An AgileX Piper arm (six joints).
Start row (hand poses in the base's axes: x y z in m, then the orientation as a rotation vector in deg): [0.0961, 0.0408, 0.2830, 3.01, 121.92, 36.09]
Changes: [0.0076, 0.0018, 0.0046, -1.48, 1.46, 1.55]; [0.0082, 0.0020, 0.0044, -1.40, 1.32, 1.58]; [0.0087, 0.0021, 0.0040, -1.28, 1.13, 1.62]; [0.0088, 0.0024, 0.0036, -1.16, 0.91, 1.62]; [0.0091, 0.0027, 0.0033, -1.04, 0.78, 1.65]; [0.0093, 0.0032, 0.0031, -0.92, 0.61, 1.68]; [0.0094, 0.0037, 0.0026, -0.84, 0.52, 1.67]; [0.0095, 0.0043, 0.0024, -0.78, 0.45, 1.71]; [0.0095, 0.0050, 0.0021, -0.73, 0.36, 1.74]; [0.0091, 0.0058, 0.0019, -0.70, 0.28, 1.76]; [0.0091, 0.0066, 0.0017, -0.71, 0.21, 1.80]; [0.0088, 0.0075, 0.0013, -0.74, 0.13, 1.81]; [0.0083, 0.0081, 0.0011, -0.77, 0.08, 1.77]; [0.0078, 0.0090, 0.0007, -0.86, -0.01, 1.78]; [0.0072, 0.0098, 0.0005, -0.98, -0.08, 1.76]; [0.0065, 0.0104, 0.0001, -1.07, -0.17, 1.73]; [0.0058, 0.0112, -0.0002, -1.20, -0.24, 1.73]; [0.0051, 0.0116, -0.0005, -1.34, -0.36, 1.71]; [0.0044, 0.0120, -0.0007, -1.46, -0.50, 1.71]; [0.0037, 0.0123, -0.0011, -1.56, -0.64, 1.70]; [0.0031, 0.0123, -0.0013, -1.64, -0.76, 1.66]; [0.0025, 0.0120, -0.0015, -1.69, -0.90, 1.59]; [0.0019, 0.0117, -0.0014, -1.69, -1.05, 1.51]
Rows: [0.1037, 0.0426, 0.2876, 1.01, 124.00, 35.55]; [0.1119, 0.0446, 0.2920, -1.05, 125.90, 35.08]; [0.1206, 0.0467, 0.2960, -3.17, 127.56, 34.72]; [0.1294, 0.0491, 0.2996, -5.32, 128.95, 34.45]; [0.1385, 0.0518, 0.3029, -7.50, 130.15, 34.29]; [0.1478, 0.0550, 0.3060, -9.71, 131.13, 34.24]; [0.1572, 0.0587, 0.3086, -11.91, 131.97, 34.25]; [0.1667, 0.0630, 0.3110, -14.16, 132.70, 34.32]; [0.1762, 0.0680, 0.3131, -16.46, 133.30, 34.44]; [0.1853, 0.0738, 0.3150, -18.80, 133.78, 34.57]; [0.1944, 0.0804, 0.3167, -21.22, 134.17, 34.68]; [0.2032, 0.0879, 0.3180, -23.69, 134.47, 34.73]; [0.2115, 0.0960, 0.3191, -26.14, 134.70, 34.70]; [0.2193, 0.1050, 0.3198, -28.67, 134.85, 34.53]; [0.2265, 0.1148, 0.3203, -31.25, 134.95, 34.18]; [0.2330, 0.1252, 0.3204, -33.85, 134.98, 33.66]; [0.2388, 0.1364, 0.3202, -36.52, 134.96, 32.95]; [0.2439, 0.1480, 0.3197, -39.25, 134.85, 32.01]; [0.2483, 0.1600, 0.3190, -42.04, 134.62, 30.85]; [0.2520, 0.1723, 0.3179, -44.87, 134.25, 29.49]; [0.2551, 0.1846, 0.3166, -47.69, 133.77, 27.95]; [0.2576, 0.1966, 0.3151, -50.44, 133.15, 26.24]; [0.2595, 0.2083, 0.3137, -53.08, 132.37, 24.40]
